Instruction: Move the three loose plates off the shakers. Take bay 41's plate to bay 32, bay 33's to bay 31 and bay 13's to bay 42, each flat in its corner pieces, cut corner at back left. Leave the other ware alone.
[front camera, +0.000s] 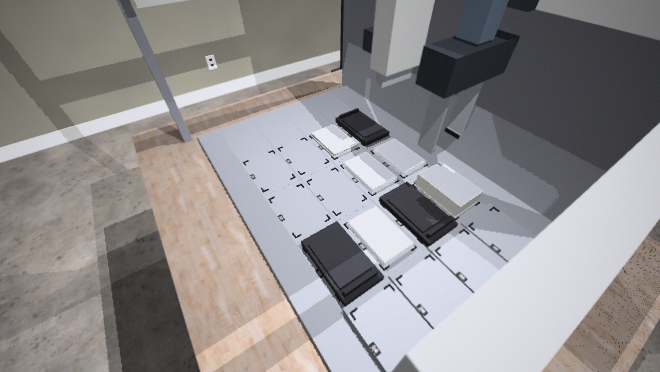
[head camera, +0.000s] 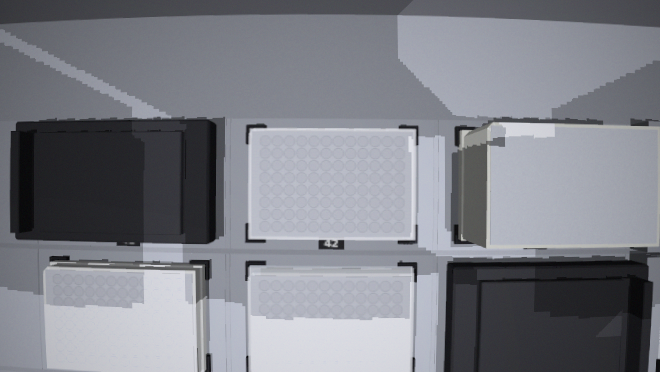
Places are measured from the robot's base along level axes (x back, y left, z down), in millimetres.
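Pixels of known places: gripper, fingertip midpoint: (front camera: 439, 141); robot's base at its link origin: (front camera: 244, 162).
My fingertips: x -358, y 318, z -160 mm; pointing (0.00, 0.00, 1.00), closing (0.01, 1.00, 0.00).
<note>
For each thing: its middle in the pictures, then the offset to it from my fingertips.
- third plate at the middle of its body: (head camera: 124, 317) (front camera: 333, 140) dx +294, dy -61, dz +153 mm
- bay 41 at the middle of its body: (head camera: 110, 181) (front camera: 361, 125) dx +298, dy +47, dz +145 mm
- bay 33 at the middle of its body: (head camera: 550, 324) (front camera: 417, 210) dx -38, dy -60, dz +145 mm
- bay 13 at the middle of its body: (front camera: 340, 258) dx -38, dy -274, dz +145 mm
- tall pale block at the middle of its body: (head camera: 554, 185) (front camera: 447, 188) dx -34, dy +45, dz +139 mm
- white plate at the middle of its body: (front camera: 379, 233) dx -34, dy -168, dz +153 mm
One plate (front camera: 400, 156) (head camera: 331, 185) lies flat inside bay 42's corner pieces. Another plate (front camera: 370, 171) (head camera: 331, 340) is in bay 32, and a third plate (front camera: 334, 140) (head camera: 117, 330) is in bay 31. Their cut corners are too small to make out. The black shakers at bay 41 (front camera: 362, 125) (head camera: 107, 185), bay 33 (front camera: 417, 212) (head camera: 550, 330) and bay 13 (front camera: 342, 262) carry no plate. My gripper (front camera: 441, 141) is open and empty, its two jaws apart, raised above the back of the deck around bay 42. It does not show in the head view.
A tall pale block (front camera: 450, 187) (head camera: 575, 185) stands in bay 43, right of bay 42. A white plate (front camera: 382, 235) lies in bay 23 beside the bay 13 shaker. The parked pipetting stage (front camera: 402, 37) hangs left of the gripper. A pale beam (front camera: 545, 265) crosses the front right.
</note>
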